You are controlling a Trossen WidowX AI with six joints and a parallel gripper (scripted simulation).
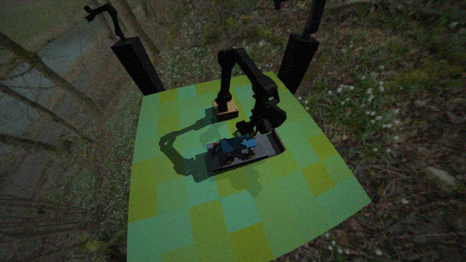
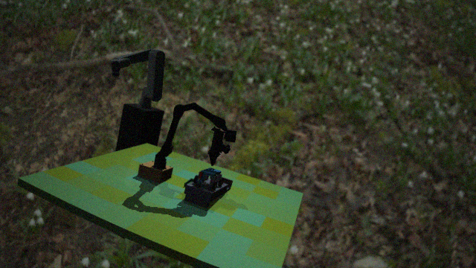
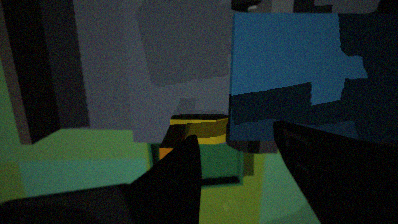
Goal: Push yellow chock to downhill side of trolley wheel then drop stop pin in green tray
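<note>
The red-headed stop pin lies 200 mm to the right of my gripper tip, 40 mm ahead of it and 30 mm below it. Round my gripper tip: blue trolley (90 mm to the right, 50 mm below, 40 mm ahead); yellow chock (80 mm below, 30 mm behind); grey ramp (120 mm below, 80 mm to the right, 40 mm ahead).
</note>
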